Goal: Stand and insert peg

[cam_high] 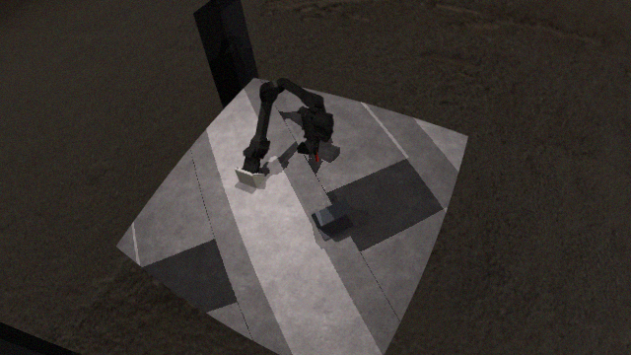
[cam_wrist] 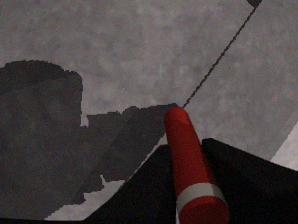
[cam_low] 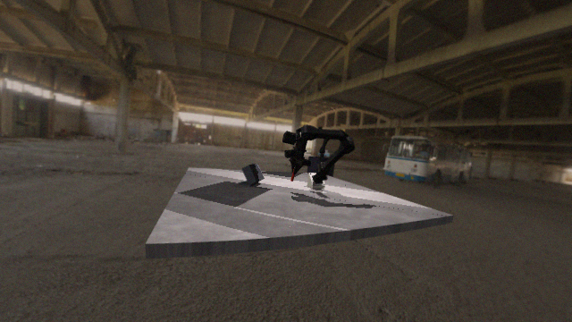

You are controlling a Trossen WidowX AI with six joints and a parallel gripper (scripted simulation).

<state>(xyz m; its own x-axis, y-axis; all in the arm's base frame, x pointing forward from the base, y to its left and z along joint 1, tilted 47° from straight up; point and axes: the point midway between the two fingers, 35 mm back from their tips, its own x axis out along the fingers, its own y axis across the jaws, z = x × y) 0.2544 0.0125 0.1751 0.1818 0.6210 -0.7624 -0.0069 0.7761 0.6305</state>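
Now: the sloped panel 23 cm to the right of my gripper tip, 15 cm ahead of it and 4 cm below it. Also, from my gripper tip: red peg (2 cm above).
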